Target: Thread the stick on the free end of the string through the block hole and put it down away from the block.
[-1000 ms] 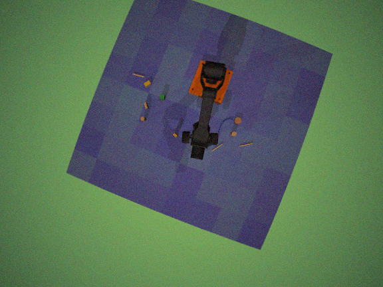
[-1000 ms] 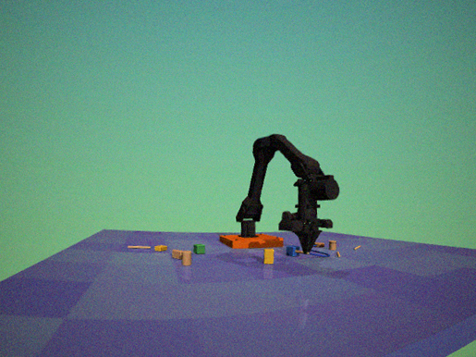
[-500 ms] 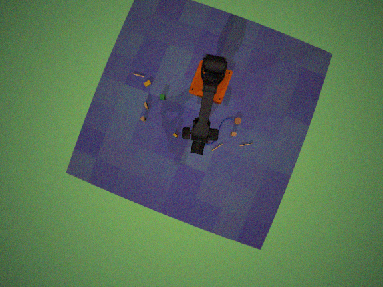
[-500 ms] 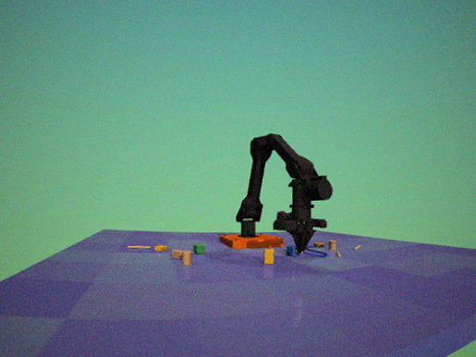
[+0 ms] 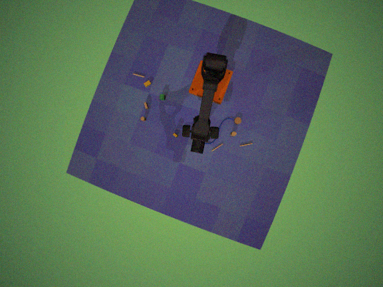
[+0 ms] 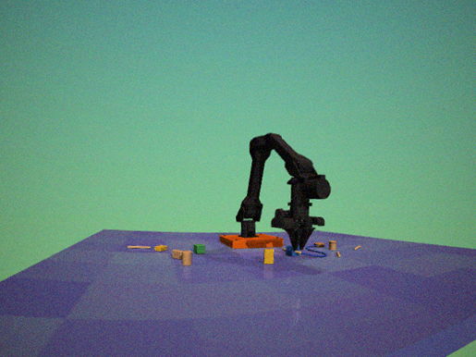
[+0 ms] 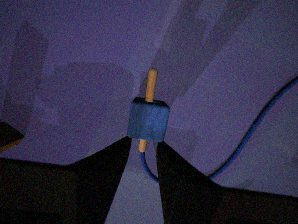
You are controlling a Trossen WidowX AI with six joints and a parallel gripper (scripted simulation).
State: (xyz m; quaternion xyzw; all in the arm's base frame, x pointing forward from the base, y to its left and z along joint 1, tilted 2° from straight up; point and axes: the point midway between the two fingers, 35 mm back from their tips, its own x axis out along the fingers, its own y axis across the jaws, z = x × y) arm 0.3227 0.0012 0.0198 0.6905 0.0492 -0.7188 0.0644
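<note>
The blue block lies 20 mm behind my gripper tip. Round my gripper tip: thin wooden stick: 10 mm behind, 10 mm below; wooden cylinder: 40 mm behind, 190 mm to the left; round wooden button: 120 mm behind, 200 mm to the left, 10 mm below.
</note>
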